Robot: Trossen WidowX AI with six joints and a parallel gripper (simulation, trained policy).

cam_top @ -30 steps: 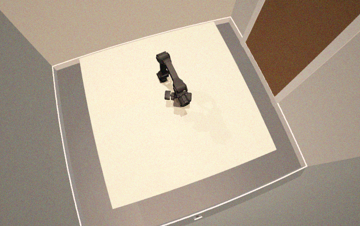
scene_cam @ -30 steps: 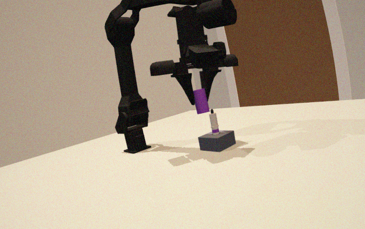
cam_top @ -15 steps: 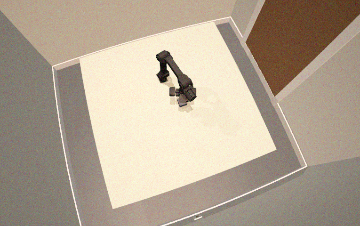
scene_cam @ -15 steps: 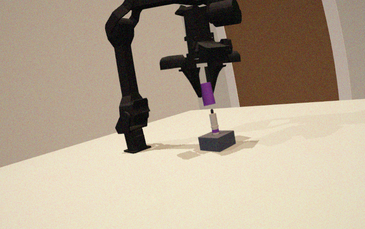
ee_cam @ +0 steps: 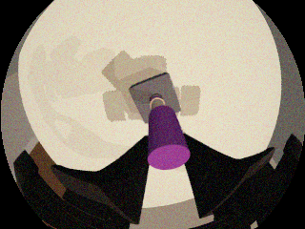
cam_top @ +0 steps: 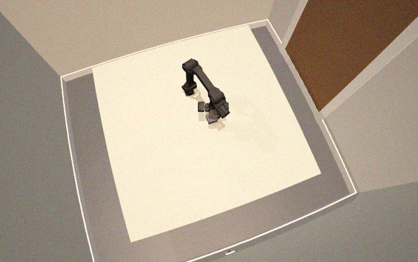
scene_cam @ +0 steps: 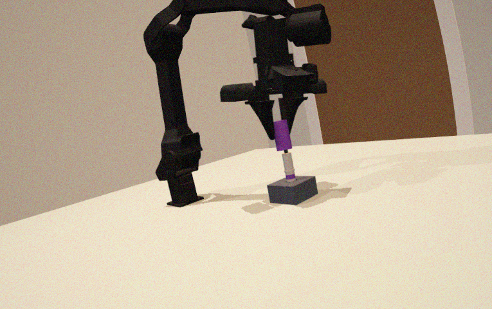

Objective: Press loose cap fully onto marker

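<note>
Right now my gripper tip is 9 cm above the dark grey holder block and 1 cm short of it. The rest, counted from my gripper tip: purple marker cap 1 cm ahead, 1 cm above.
</note>
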